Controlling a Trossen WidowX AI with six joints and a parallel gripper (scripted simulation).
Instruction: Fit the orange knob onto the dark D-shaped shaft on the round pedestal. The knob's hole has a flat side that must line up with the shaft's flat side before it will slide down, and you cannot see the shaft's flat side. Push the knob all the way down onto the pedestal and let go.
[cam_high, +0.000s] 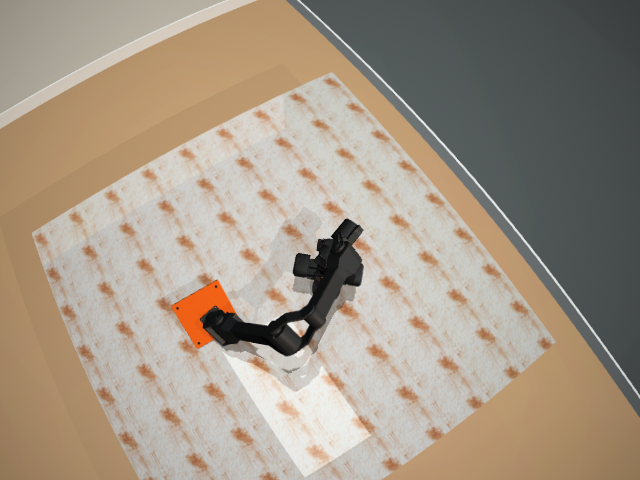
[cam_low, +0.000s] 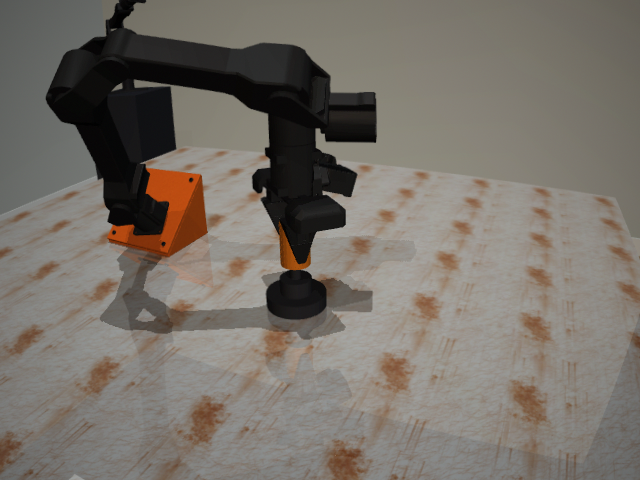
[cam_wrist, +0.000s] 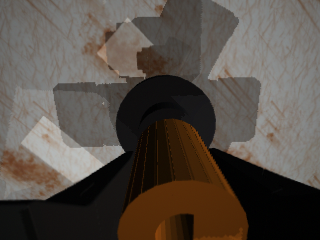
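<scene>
Now: gripper tip 2 cm below the orange knob. From my gripper tip the other things lie so: dark round pedestal (4 cm below).
</scene>
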